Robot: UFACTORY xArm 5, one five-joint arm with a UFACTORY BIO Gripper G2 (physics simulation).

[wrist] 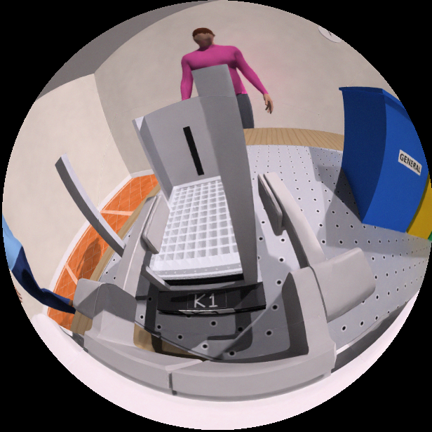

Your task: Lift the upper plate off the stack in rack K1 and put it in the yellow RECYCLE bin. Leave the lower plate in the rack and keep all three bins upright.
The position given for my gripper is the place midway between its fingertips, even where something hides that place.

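A white gridded plate (198,242) is visible, together with my gripper (209,192).
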